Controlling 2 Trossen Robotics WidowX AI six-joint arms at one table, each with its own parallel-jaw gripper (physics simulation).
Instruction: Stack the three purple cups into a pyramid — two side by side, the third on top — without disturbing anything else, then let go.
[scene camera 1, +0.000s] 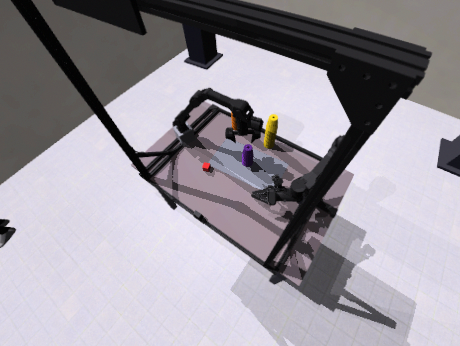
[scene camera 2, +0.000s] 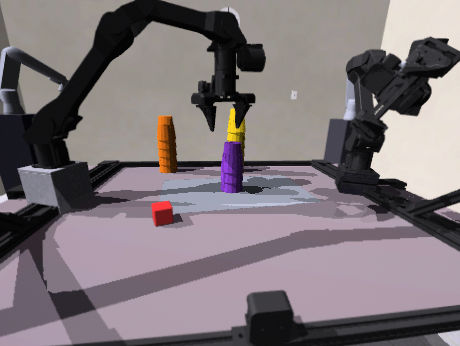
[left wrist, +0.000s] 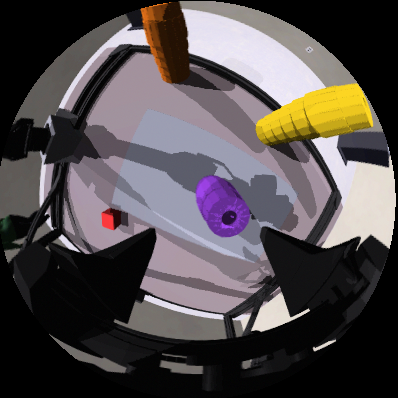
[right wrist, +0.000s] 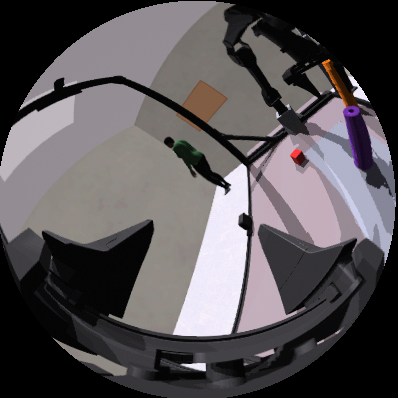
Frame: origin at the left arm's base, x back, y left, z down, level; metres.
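Where they show: left gripper, fingertip midpoint: (scene camera 1: 243, 142) (scene camera 2: 225, 129) (left wrist: 209, 233) (right wrist: 334, 95); right gripper, fingertip midpoint: (scene camera 1: 251, 194) (scene camera 2: 380, 97) (right wrist: 207, 228); left arm's base, origin of the base link: (scene camera 1: 182, 128) (scene camera 2: 54, 164) (left wrist: 44, 138) (right wrist: 282, 110); right arm's base, origin of the base link: (scene camera 2: 357, 168).
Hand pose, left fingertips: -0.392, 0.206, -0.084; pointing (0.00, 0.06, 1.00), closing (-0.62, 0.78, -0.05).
Note:
Each offset is from my left fingertips to the top centre of the thing, as dx, dy, dz. Level surfaces: height alone.
The purple cups {-0.022, +0.022, +0.039} (scene camera 1: 248, 155) (scene camera 2: 232, 167) (left wrist: 220, 205) (right wrist: 359, 140) stand nested in one upright column on the pale blue mat {dz +0.190} (scene camera 2: 280, 197) (left wrist: 150, 130). The seams between cups are hard to count. My left gripper (scene camera 1: 242, 139) (scene camera 2: 225, 128) (left wrist: 209, 233) is open and empty, pointing down, with its fingertips above the height of the column's top. In the left wrist view the column shows between and beyond the fingertips. My right gripper (scene camera 1: 264, 186) (right wrist: 207, 228) is open and empty, raised at the right side, away from the column.
A yellow cup column {+0.011, +0.225, -0.057} (scene camera 1: 270, 132) (scene camera 2: 236, 131) (left wrist: 315, 115) stands behind the purple one. An orange cup column {+0.268, +0.139, +0.007} (scene camera 2: 167, 145) (left wrist: 170, 45) (right wrist: 340, 84) stands at the back left. A red cube {+0.091, -0.219, +0.150} (scene camera 1: 206, 167) (scene camera 2: 162, 214) (left wrist: 110, 219) (right wrist: 297, 156) lies front left, beside the mat. Black rails edge the table.

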